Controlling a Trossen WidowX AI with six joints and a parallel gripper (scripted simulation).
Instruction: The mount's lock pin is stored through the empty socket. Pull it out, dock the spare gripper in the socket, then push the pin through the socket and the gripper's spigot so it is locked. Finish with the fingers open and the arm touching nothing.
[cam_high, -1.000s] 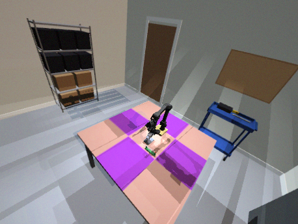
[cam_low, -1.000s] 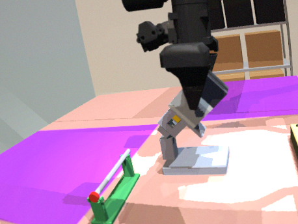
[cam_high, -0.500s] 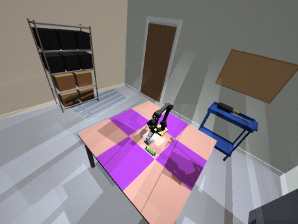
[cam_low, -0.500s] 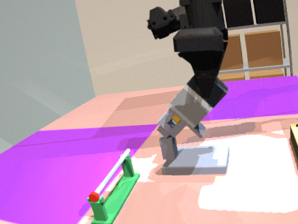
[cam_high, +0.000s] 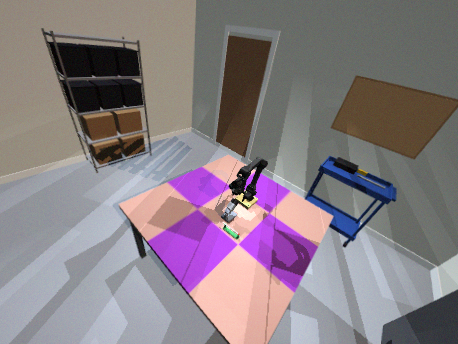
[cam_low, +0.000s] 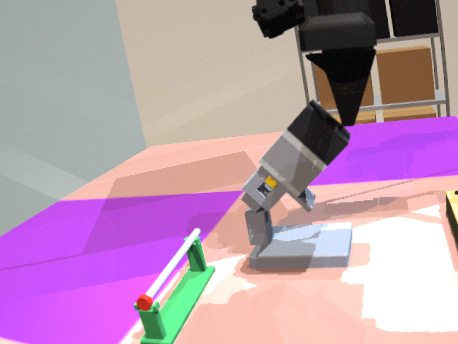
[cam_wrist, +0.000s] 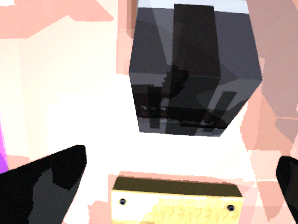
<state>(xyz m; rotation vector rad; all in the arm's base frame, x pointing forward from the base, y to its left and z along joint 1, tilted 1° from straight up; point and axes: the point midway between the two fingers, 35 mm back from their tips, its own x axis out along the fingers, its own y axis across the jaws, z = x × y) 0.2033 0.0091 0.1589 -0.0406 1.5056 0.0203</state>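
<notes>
Now: the green cradle 170 mm ahead of my gripper tip, 120 mm to the left of it and 130 mm below it. Also, from my gripper tip: spare gripper (60 mm ahead, 40 mm below); then mount (90 mm ahead, 10 mm to the left, 100 mm below).
</notes>
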